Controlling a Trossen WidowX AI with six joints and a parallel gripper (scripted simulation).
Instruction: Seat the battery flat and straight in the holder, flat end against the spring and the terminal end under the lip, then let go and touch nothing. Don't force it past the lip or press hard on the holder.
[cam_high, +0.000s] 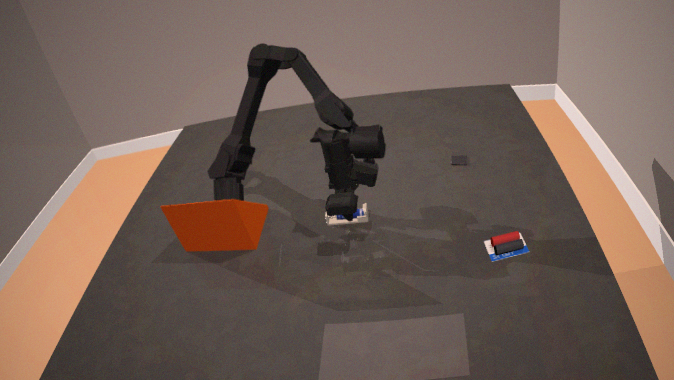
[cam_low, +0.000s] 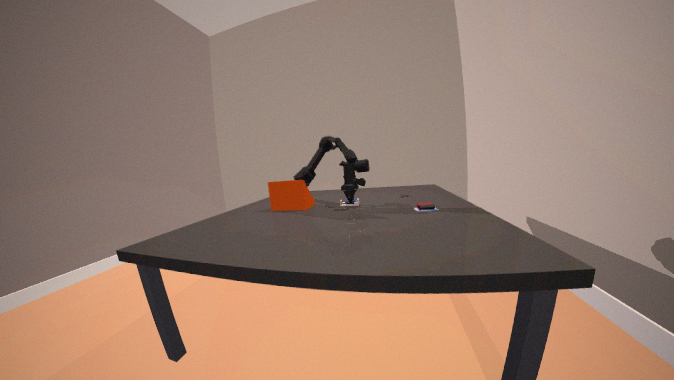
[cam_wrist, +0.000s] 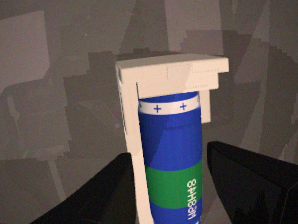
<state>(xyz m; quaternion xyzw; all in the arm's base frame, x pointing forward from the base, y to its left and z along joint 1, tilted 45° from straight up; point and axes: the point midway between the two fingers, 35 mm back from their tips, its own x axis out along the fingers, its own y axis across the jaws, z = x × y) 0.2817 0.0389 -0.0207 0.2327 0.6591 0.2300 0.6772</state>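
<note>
My gripper tip is now 1 cm below the battery.
</note>
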